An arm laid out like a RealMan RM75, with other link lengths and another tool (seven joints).
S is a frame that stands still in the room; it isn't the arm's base.
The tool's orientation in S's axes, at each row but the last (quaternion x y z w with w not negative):
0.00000 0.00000 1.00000 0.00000
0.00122 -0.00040 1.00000 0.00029
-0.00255 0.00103 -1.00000 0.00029
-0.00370 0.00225 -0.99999 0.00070
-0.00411 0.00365 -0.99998 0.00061
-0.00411 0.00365 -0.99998 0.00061
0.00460 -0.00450 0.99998 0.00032
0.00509 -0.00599 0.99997 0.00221
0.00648 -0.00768 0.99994 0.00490
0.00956 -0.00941 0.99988 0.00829
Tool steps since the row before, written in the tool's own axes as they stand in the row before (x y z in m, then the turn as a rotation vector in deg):
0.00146 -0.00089 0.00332 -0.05 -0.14 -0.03
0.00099 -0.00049 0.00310 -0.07 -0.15 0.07
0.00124 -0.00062 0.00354 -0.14 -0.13 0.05
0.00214 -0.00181 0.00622 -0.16 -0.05 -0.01
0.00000 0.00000 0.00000 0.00 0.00 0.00
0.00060 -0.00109 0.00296 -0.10 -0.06 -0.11
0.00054 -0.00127 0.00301 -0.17 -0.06 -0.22
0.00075 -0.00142 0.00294 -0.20 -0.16 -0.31
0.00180 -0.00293 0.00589 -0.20 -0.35 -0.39
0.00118 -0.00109 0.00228 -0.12 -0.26 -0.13
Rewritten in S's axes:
-0.00146 0.00089 0.00332 0.05 0.14 -0.03
-0.00098 0.00049 0.00310 0.07 0.15 0.07
-0.00122 0.00061 0.00355 0.14 0.13 0.05
-0.00210 0.00178 0.00624 0.16 0.05 -0.01
0.00000 0.00000 0.00000 0.00 0.00 0.00
-0.00058 0.00107 0.00297 0.10 0.06 -0.11
-0.00051 0.00124 0.00303 0.17 0.06 -0.22
-0.00071 0.00139 0.00296 0.20 0.16 -0.31
-0.00169 0.00286 0.00596 0.20 0.35 -0.39
-0.00112 0.00107 0.00232 0.12 0.26 -0.13

